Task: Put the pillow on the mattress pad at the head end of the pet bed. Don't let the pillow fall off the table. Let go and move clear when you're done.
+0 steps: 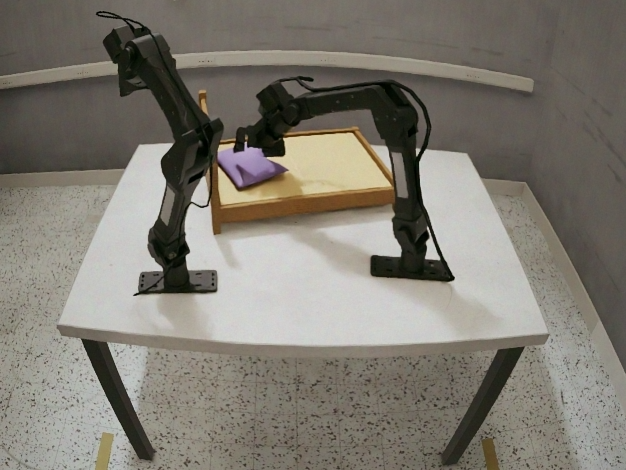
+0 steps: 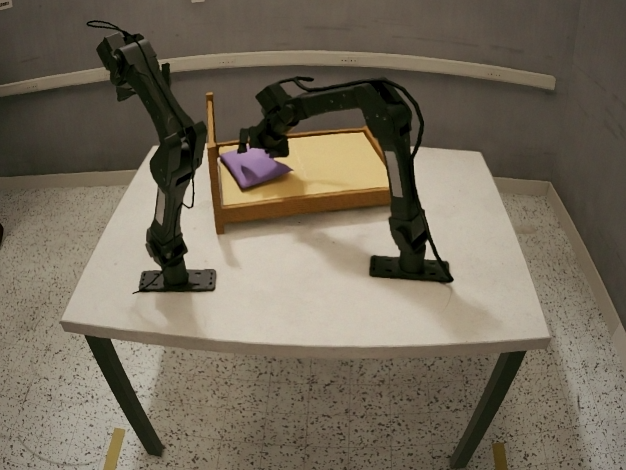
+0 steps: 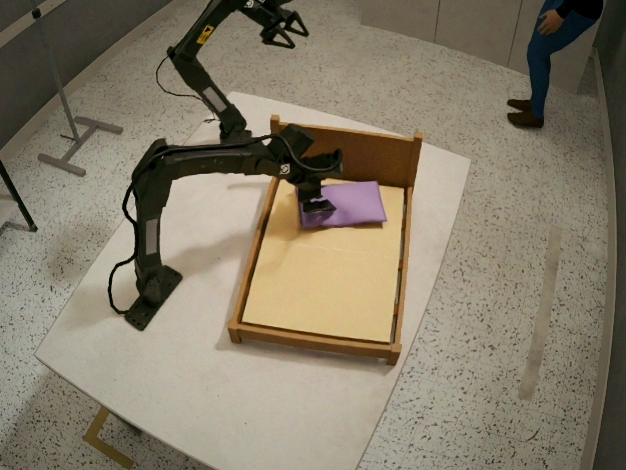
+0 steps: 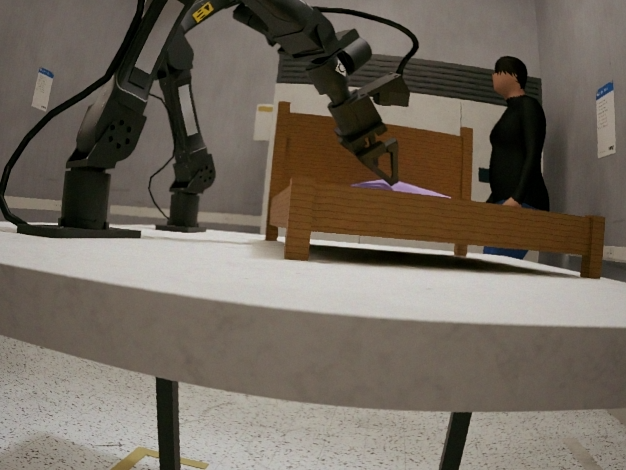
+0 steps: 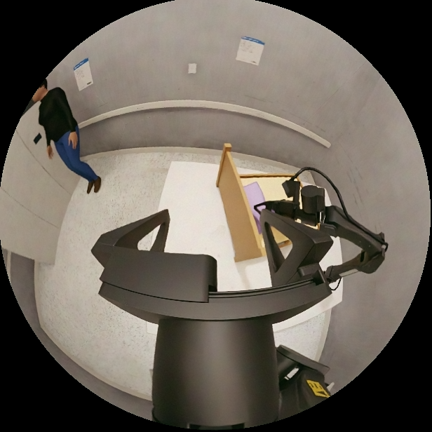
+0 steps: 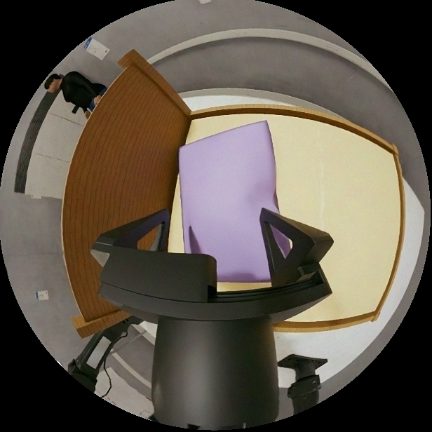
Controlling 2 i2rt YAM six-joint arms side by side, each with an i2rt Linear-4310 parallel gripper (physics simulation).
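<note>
The purple pillow (image 1: 247, 169) (image 2: 252, 169) (image 3: 353, 204) (image 4: 419, 189) (image 5: 255, 195) (image 6: 227, 185) lies nearly flat on the yellow mattress pad (image 1: 328, 156) (image 2: 338, 161) (image 3: 323, 288) (image 6: 340, 220), beside the headboard (image 3: 364, 154) (image 4: 424, 156) (image 5: 237, 210) (image 6: 130, 165) of the wooden pet bed. My right gripper (image 6: 214, 212) is open, its fingertips low over the pillow's near part, one on each side; whether they touch it I cannot tell. My left gripper (image 3: 293, 37) (image 5: 214, 213) is open and empty, raised high away from the bed, off the headboard side.
The bed's wooden side rail (image 1: 308, 204) (image 2: 313, 203) and low foot rail (image 3: 313, 339) surround the pad. Both arms are mounted on the white table (image 1: 303, 303) (image 2: 303, 303) (image 3: 202, 394). A person (image 3: 541, 65) (image 4: 518, 136) stands beyond the table.
</note>
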